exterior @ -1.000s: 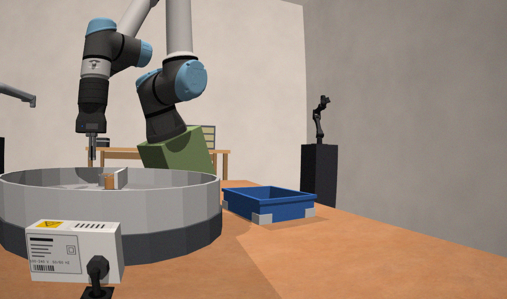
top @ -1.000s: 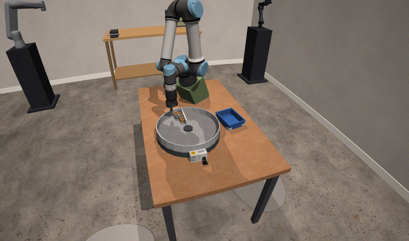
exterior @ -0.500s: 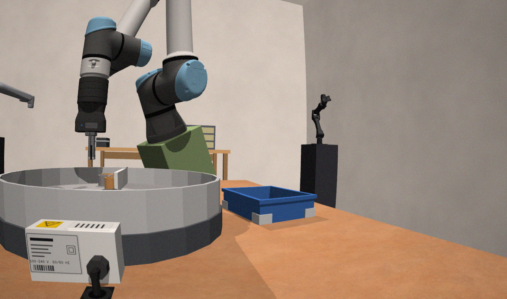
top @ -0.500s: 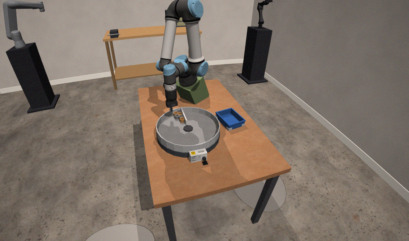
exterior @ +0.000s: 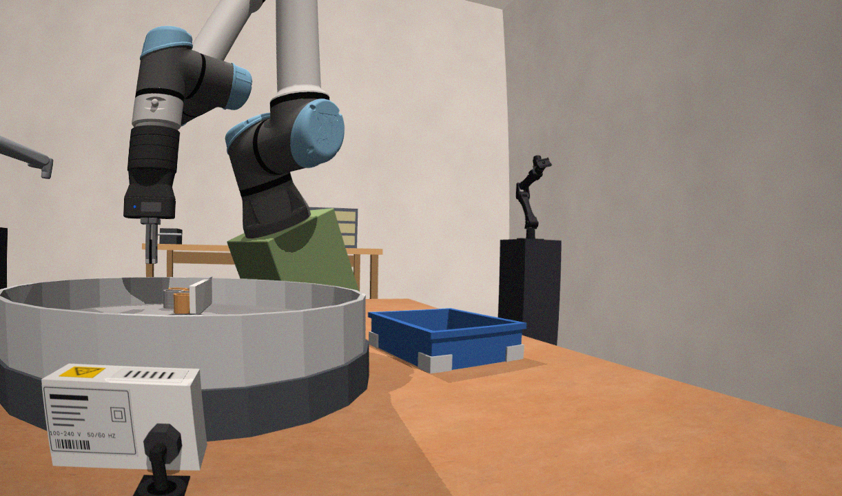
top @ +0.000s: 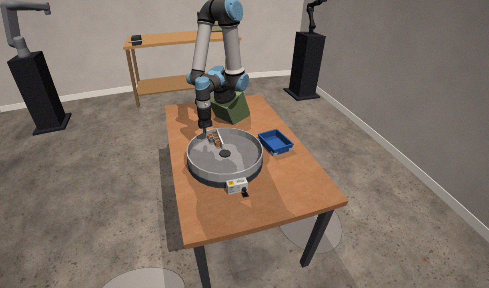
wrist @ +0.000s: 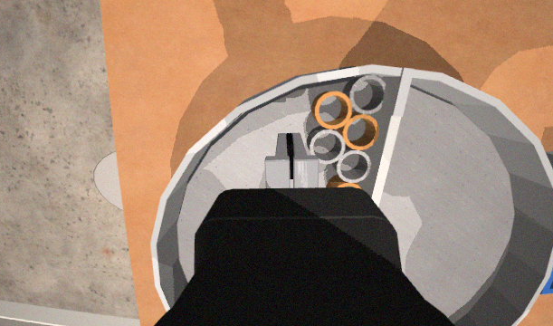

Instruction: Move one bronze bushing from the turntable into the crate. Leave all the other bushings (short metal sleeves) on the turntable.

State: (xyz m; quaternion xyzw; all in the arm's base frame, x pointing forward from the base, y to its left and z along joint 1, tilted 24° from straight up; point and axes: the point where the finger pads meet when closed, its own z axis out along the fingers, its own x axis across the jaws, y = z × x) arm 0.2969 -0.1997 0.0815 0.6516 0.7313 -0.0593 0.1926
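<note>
Right now my hand is 150 mm short of the grey turntable, 80 mm to the right of it and 80 mm above it. Also, from my hand: blue crate: 420 mm to the left, 110 mm below, 100 mm ahead.
</note>
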